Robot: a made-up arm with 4 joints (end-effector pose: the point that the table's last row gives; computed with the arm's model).
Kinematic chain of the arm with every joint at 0, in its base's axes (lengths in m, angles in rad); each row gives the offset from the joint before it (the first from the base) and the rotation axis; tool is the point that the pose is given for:
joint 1: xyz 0 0 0.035 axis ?
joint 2: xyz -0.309 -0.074 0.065 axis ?
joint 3: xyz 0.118 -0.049 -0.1 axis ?
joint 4: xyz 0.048 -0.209 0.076 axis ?
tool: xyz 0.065 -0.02 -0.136
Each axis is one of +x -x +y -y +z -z.
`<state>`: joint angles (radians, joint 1 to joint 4).
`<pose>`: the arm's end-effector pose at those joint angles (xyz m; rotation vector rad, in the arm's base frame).
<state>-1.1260 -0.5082 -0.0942 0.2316</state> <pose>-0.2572 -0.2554 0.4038 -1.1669 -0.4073 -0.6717</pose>
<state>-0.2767 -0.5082 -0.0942 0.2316</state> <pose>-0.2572 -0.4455 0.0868 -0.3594 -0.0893 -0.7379</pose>
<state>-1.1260 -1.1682 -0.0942 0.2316</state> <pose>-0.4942 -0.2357 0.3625 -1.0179 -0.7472 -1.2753</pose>
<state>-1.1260 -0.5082 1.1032 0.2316</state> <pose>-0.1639 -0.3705 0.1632 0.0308 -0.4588 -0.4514</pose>
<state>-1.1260 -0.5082 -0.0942 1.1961</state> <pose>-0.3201 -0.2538 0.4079 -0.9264 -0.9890 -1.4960</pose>
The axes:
joint 1: +x
joint 2: +z
joint 3: +x
joint 4: -z

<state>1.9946 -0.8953 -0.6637 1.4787</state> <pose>-0.4504 0.0774 -0.3493 0.3161 1.6919 -1.3681</pose>
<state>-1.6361 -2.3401 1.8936 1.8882</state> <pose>-0.3312 -0.2513 0.2808 1.9522 -1.2550 -0.5366</pose>
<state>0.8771 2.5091 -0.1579 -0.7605</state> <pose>-0.3531 0.2104 0.1846 0.2238 1.4656 -2.6873</pose>
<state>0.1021 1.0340 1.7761 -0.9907</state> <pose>-0.2347 0.1540 -0.1351 2.1076 -0.0280 1.4248</pose>
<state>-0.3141 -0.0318 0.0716 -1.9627</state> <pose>-0.1553 -0.2841 0.0169 -0.1641 0.2325 1.9204</pose>
